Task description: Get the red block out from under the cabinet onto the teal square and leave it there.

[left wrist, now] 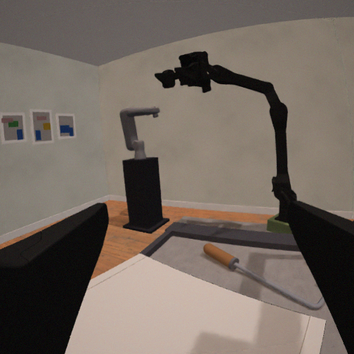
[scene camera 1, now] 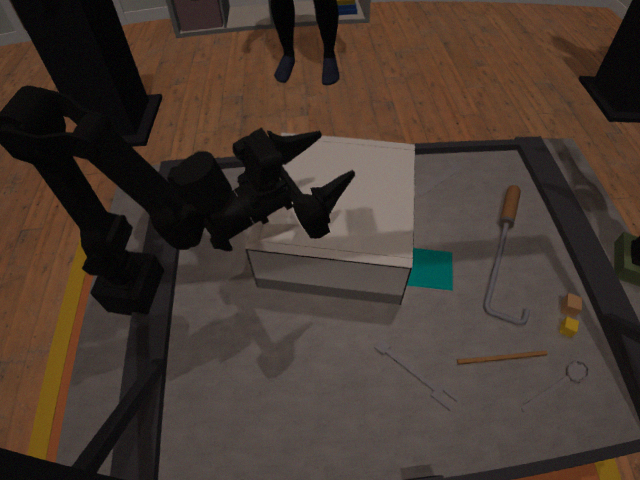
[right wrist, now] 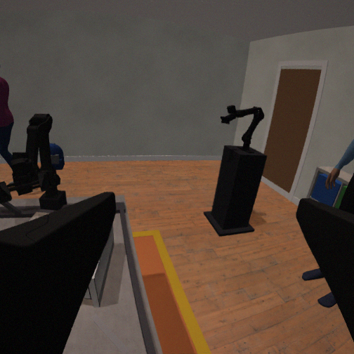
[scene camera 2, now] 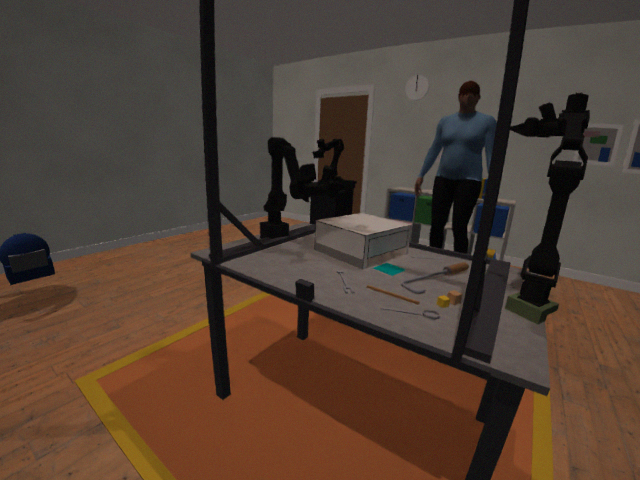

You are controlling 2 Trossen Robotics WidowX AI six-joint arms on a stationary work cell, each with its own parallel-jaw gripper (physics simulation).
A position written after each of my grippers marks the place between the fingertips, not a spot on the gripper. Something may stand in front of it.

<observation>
I see my left gripper (scene camera 1: 337,152), my right gripper (scene camera 2: 514,128) and a teal square (scene camera 1: 431,269).
My left gripper shows as well in the left wrist view (left wrist: 200,211) and in scene camera 2 (scene camera 2: 355,184). My right gripper shows as well in the left wrist view (left wrist: 164,72) and in the right wrist view (right wrist: 210,205).
</observation>
